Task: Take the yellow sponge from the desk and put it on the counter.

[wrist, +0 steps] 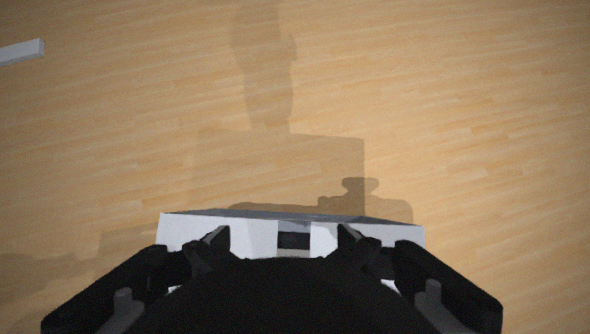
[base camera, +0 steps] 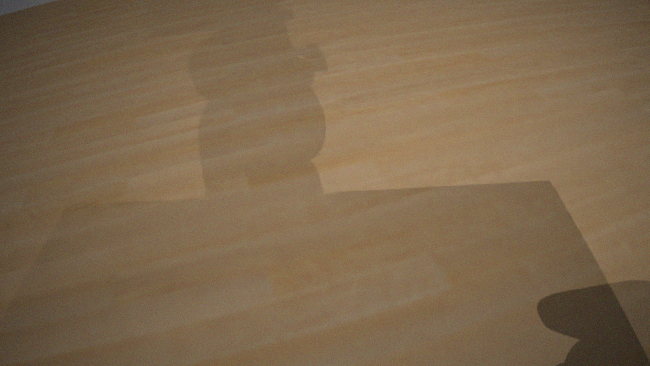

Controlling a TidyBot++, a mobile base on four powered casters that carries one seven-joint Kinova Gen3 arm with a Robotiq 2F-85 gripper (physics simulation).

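Places are measured from the arm's base along level axes (x down, y left, z ahead), in millimetres.
Pixels of known places: gripper, fingertip midpoint: (wrist: pixel 284 236).
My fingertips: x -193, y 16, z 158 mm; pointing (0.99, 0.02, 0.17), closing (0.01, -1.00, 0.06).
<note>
Behind a point stands the place of what it marks.
My gripper (wrist: pixel 284 236) @[y 16, x -193, z 158 mm] is open in the wrist view, its two black fingers spread wide with no object between them. It hangs above the white and grey top of my own base (wrist: pixel 200 230) @[y 171, x 14, z 125 mm]. The yellow sponge, the desk and the counter do not show in the base camera view or in the wrist view.
Light wood floor (base camera: pixel 450 125) @[y -178, x 397, z 593 mm] (wrist: pixel 475 90) @[y -826, x 397, z 732 mm] carries shadows of the robot. A white bar-shaped block (wrist: pixel 22 52) reaches in from the upper left edge of the wrist view. A pale grey strip (base camera: pixel 22 5) @[y 1383, x 380, z 1739 mm] shows at the top left corner of the base camera view.
</note>
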